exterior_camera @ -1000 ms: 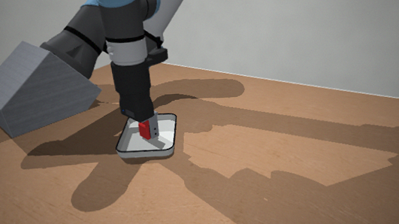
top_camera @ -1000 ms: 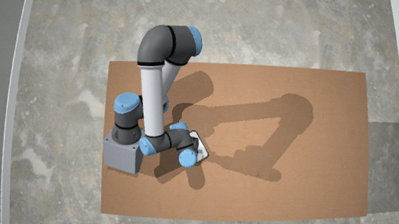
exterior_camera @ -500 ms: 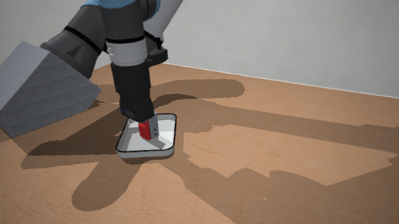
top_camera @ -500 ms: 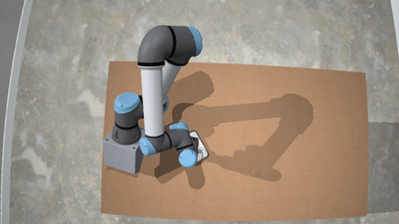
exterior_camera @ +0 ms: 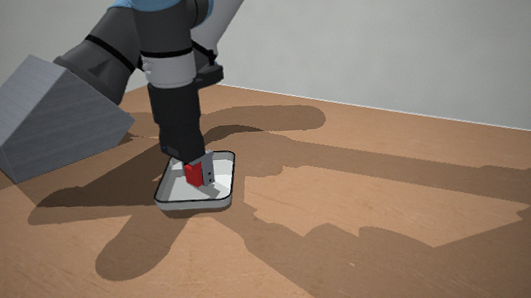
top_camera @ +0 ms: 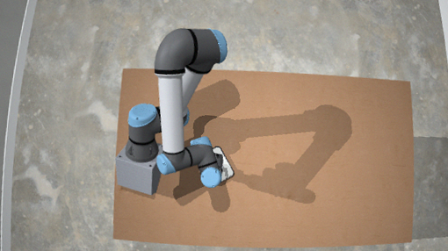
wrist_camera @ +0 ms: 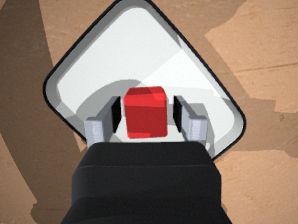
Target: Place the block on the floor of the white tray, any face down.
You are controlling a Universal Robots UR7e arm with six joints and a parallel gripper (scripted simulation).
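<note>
Now: the red block right at my hand. Also, from my hand: white tray 10 mm below.
</note>
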